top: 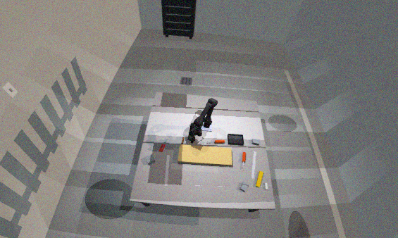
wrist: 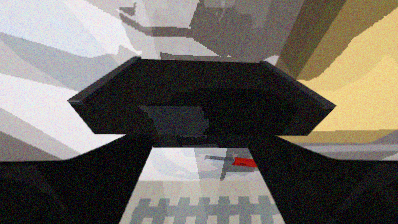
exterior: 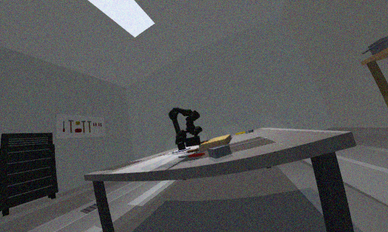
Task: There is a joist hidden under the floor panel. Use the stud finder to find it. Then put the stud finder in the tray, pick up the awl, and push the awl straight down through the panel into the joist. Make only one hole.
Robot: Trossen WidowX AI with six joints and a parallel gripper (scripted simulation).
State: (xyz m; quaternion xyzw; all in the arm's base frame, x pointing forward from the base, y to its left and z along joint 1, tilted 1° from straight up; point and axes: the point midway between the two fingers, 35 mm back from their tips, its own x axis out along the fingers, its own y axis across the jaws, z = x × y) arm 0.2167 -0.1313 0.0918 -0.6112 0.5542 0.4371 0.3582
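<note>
My gripper tip is now 10 mm short of the black stud finder and 10 mm to the right of it. Also, from my gripper tip: black tray: 130 mm behind, 480 mm to the left, 60 mm below; yellow bar: 250 mm ahead, 770 mm to the left, 70 mm below; awl: 10 mm ahead, 60 mm to the right, 70 mm below.
</note>
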